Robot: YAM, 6 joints.
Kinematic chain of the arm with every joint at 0, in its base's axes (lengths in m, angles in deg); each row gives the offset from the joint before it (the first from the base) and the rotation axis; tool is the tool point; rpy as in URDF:
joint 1: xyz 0 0 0.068 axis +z
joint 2: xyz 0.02 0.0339 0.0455 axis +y
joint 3: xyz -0.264 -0.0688 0 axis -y
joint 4: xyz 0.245 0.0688 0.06 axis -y
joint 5: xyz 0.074 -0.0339 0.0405 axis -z
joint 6: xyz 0.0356 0 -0.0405 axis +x
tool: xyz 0 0 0 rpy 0 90 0
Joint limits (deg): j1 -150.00..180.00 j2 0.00..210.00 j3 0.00..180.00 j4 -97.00..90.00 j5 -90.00..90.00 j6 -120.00..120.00
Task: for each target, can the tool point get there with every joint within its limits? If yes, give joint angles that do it. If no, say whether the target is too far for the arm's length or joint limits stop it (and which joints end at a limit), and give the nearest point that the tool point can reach.
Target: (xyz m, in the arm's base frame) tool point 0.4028 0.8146 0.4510
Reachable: no: too far | nearest point 0.2682 0.5424 0.3357 | short by 0.325 m
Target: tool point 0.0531 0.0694 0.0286
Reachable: yes | joints 32.76 144.99 27.30 -67.51 -56.32 -5.05
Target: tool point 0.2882 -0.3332 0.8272
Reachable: no: too far | nearest point 0.2209 -0.2554 0.6527 | short by 0.203 m
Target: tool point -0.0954 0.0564 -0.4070
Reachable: no: joint limits stop it (at a limit: joint 2) | nearest point -0.1099 0.0650 -0.3595 | short by 0.050 m
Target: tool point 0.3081 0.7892 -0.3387
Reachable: no: too far | nearest point 0.2070 0.5302 -0.1867 | short by 0.317 m
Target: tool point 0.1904 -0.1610 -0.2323
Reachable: yes | joints -33.52 185.28 87.74 -33.93 54.91 -77.62
